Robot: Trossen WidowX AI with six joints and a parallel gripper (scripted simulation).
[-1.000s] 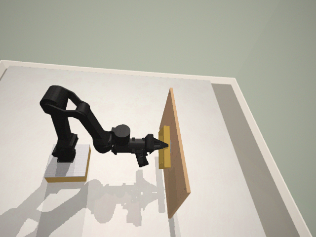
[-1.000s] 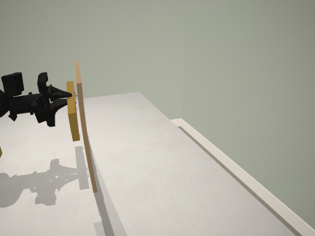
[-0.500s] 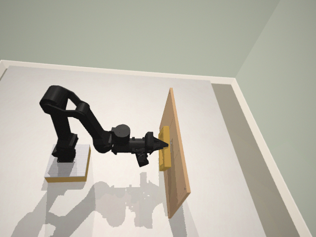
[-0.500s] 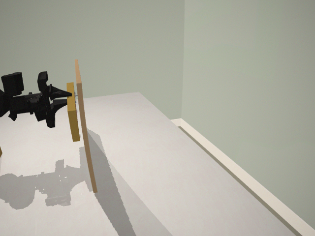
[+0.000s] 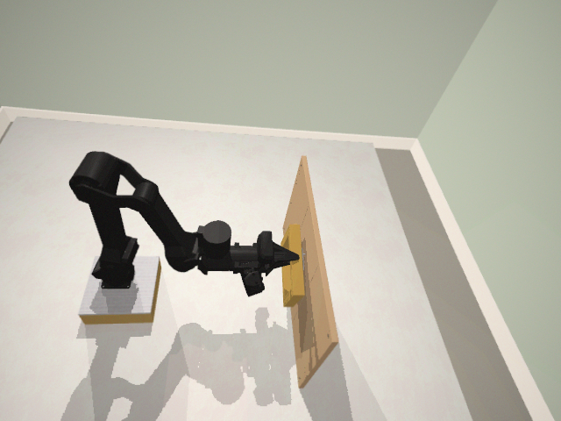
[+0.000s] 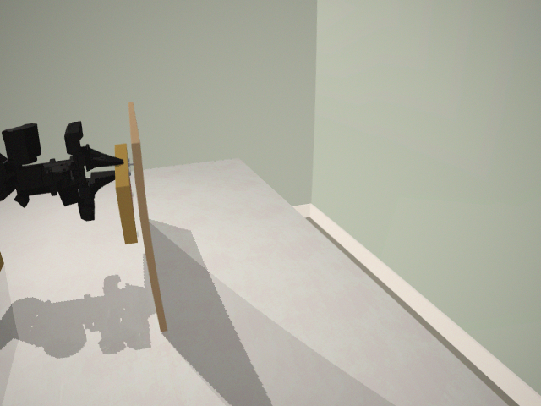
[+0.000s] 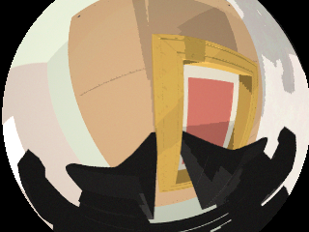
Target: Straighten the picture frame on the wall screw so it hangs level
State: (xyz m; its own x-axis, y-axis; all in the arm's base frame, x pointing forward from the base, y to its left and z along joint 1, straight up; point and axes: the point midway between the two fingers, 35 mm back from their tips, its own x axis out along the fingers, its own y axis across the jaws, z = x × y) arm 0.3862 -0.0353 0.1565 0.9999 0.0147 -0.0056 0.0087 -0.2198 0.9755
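Now: gripper tip 5 cm above the yellow picture frame and 1 cm to the right of it. From my gripper tip the other things lie so: wall board: 6 cm below, 2 cm ahead, 1 cm to the left.
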